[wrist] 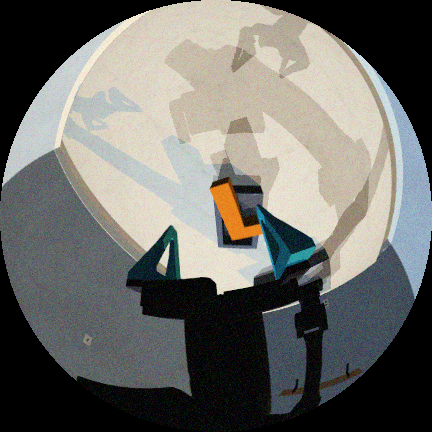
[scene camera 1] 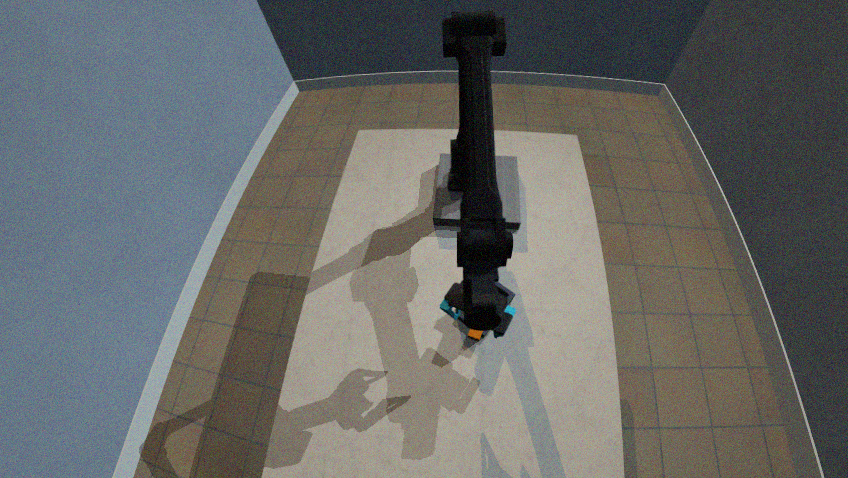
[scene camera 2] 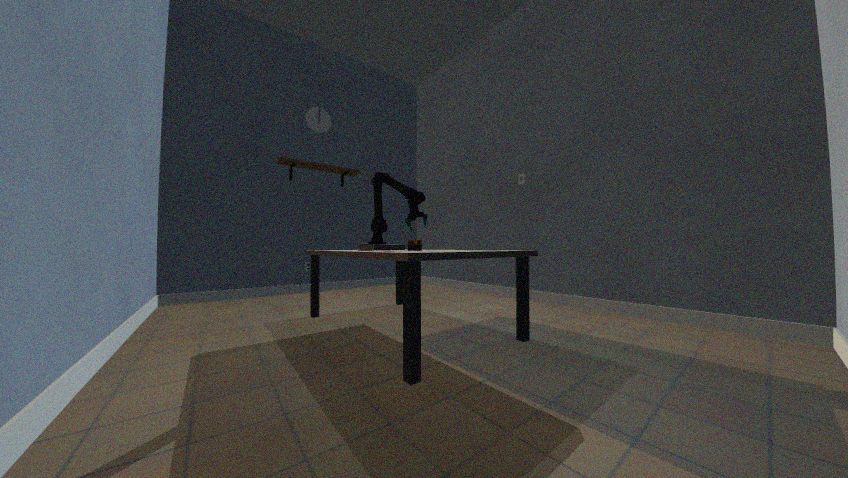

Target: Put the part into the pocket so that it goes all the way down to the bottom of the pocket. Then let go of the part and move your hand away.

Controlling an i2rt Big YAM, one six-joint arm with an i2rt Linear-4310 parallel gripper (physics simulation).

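Pixels of known places: gripper, between the fingertips: (wrist: 213,218) (scene camera 2: 418,228); arm's base, origin of its link: (wrist: 307,288) (scene camera 2: 377,244).
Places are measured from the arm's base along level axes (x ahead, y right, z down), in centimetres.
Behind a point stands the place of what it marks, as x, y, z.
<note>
The part, an orange L-shaped piece (wrist: 226,212) @[44.1, -7.5, -2.0] (scene camera 1: 475,333) @[47.7, -6.2, -2.0], lies across the top of the grey pocket block (wrist: 235,246) @[33.9, -12.1, 1.0] in the wrist view. It is turned askew to the pocket walls. Its long arm crosses the left wall, with its dark end beyond the rim, and its short arm reaches toward the right. It looks raised at the rim rather than down inside; the dark pocket floor shows beside it. My gripper (wrist: 213,218) @[47.7, -6.0, -9.3] (scene camera 1: 478,308) (scene camera 2: 417,226) @[47.7, -6.0, -9.3] is open and empty, above the block and apart from the part. The right finger hides the short arm's tip.
The block stands on the pale table (scene camera 1: 558,237) @[15.0, -29.4, 4.6] (scene camera 2: 475,254) @[108.4, 5.2, 5.8], in front of the arm's grey base plate (scene camera 1: 507,184) @[-0.2, -12.8, 0.1]. The black arm hides much of the block in scene camera 1. A wall shelf (scene camera 2: 317,166) hangs behind the arm. Shadows of the arm cross the table.
</note>
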